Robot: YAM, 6 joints.
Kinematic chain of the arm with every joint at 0, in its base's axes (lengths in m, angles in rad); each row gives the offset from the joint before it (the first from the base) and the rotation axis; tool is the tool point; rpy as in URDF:
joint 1: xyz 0 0 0.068 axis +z
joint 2: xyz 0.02 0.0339 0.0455 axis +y
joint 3: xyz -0.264 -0.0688 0 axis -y
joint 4: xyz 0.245 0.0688 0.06 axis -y
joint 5: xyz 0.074 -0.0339 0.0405 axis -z
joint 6: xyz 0.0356 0 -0.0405 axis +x
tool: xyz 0 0 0 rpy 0 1.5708 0
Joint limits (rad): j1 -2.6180..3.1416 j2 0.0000..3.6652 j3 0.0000..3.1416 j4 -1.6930..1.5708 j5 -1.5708..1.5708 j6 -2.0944..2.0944
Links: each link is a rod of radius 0.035 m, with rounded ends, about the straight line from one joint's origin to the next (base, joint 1, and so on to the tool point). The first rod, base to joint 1, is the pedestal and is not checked.
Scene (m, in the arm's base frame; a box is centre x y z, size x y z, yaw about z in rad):
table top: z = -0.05
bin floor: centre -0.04 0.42 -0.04 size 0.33 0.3 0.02 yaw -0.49
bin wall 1: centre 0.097 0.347 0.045 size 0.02 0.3 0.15 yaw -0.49
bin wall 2: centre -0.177 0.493 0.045 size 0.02 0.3 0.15 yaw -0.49
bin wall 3: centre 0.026 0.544 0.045 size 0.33 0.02 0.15 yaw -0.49
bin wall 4: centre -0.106 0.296 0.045 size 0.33 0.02 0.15 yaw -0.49
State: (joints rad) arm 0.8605 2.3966 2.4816 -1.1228 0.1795 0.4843
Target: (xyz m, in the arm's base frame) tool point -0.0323 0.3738 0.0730
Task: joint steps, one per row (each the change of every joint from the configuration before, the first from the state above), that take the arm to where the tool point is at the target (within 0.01 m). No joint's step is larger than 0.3 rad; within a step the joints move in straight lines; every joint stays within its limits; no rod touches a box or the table.
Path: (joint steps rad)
1: 0.2686 -0.1130 -0.2080 -0.1450 -0.0274 0.0000
2: 0.2685 -0.1131 -0.2080 -0.1450 -0.0274 0.0000
3: 0.2686 -0.1130 -0.2079 -0.1450 -0.0274 0.0000
4: -0.0001 0.1949 -0.0810 0.0359 -0.0013 0.0000
5: -0.0001 0.1948 -0.0809 0.0359 -0.0013 0.0000

